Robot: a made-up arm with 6 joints. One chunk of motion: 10 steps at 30 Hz.
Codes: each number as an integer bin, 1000 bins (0 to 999) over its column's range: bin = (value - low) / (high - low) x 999, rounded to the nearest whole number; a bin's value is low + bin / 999 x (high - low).
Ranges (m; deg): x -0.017..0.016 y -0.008..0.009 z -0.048..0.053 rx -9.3..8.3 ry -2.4..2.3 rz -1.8..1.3
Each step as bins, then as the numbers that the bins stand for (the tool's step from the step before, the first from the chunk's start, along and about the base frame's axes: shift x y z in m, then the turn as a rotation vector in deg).
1 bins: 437 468 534 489 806 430
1 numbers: -0.00256 -0.00004 0.00599 -0.685 1.392 -0.466
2 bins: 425 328 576 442 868 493
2 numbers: -0.00296 -0.00242 0.01023 -1.513 1.684 -0.270
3 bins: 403 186 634 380 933 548
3 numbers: -0.00369 -0.00483 0.01610 -2.605 1.989 -0.099
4 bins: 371 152 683 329 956 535
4 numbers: -0.00474 -0.00541 0.02105 -3.504 2.098 -0.140
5 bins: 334 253 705 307 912 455
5 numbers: -0.00597 -0.00369 0.02328 -3.891 1.891 -0.388
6 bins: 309 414 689 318 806 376
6 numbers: -0.00679 -0.00095 0.02166 -3.698 1.392 -0.633
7 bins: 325 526 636 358 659 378
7 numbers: -0.00626 0.00095 0.01630 -2.993 0.700 -0.627
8 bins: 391 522 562 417 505 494
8 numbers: -0.00408 0.00088 0.00882 -1.953 -0.024 -0.267
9 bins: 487 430 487 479 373 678
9 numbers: -0.00091 -0.00068 0.00124 -0.861 -0.645 0.304
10 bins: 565 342 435 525 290 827
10 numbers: 0.00166 -0.00218 -0.00402 -0.051 -1.036 0.766
